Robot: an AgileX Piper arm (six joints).
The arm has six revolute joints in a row. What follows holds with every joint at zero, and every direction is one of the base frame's. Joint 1 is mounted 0.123 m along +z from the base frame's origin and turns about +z. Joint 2 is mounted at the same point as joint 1 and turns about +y. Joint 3 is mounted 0.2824 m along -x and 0.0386 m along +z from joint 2 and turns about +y. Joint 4 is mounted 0.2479 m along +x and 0.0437 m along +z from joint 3 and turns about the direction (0.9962, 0, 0.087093). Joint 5 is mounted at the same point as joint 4 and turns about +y. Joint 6 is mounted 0.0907 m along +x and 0.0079 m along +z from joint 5 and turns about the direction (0.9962, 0, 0.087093). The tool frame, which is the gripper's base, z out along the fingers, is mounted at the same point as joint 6; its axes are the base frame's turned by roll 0, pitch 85.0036 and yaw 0 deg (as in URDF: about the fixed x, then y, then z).
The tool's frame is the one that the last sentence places.
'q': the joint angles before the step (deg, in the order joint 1, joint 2, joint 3, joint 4, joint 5, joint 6). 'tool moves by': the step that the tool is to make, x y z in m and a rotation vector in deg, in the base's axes. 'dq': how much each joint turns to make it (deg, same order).
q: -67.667 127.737 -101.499 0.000 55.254 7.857
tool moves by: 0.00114 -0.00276 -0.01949 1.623 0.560 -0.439
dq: 0.001 2.546 -0.241 0.000 -0.591 0.451
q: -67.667 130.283 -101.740 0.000 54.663 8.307
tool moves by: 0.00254 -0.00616 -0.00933 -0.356 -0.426 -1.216
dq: 0.001 2.012 -1.548 -0.001 -0.955 1.245
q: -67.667 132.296 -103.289 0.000 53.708 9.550
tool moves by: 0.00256 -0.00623 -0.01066 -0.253 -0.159 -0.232
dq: 0.000 2.245 -1.749 0.000 -0.790 0.238
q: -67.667 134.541 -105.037 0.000 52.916 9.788
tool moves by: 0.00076 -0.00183 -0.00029 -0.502 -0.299 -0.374
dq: 0.001 0.285 -0.437 0.000 -0.426 0.384
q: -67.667 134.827 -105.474 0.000 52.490 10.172
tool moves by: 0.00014 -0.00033 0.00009 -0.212 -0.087 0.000
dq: 0.001 0.000 -0.002 0.000 -0.227 0.001
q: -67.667 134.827 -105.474 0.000 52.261 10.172
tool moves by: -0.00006 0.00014 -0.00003 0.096 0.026 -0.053
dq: 0.000 0.000 -0.001 0.000 0.100 0.054
